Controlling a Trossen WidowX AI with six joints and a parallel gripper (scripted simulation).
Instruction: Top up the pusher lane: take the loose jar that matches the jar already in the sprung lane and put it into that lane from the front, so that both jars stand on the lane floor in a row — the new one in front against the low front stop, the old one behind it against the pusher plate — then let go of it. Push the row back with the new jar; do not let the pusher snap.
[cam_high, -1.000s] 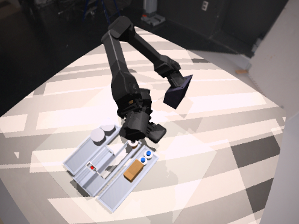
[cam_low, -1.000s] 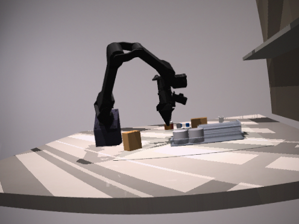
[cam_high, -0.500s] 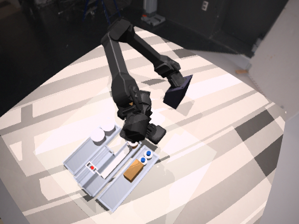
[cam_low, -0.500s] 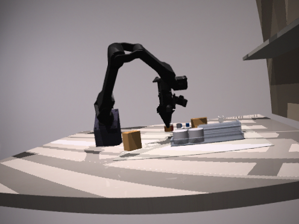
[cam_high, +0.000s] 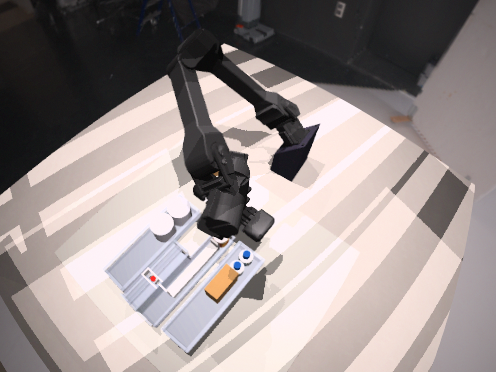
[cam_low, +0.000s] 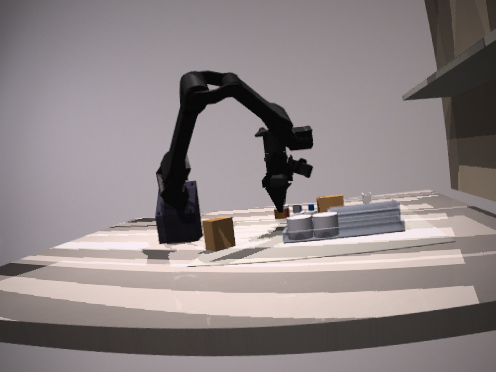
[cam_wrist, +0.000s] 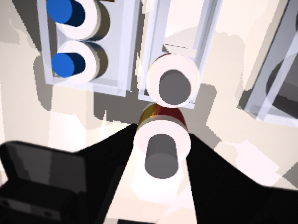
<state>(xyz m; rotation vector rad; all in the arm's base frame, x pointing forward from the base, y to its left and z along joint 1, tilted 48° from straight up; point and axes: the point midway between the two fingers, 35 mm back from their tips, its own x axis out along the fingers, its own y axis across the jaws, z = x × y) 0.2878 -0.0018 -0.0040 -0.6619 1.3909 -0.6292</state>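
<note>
Now: the grey lane rack 190 mm ahead of my gripper tip, 30 mm to the right of it and 40 mm below it. From my gripper tip the other things lie so: red marker: 220 mm ahead, 40 mm to the right, 20 mm above.
</note>
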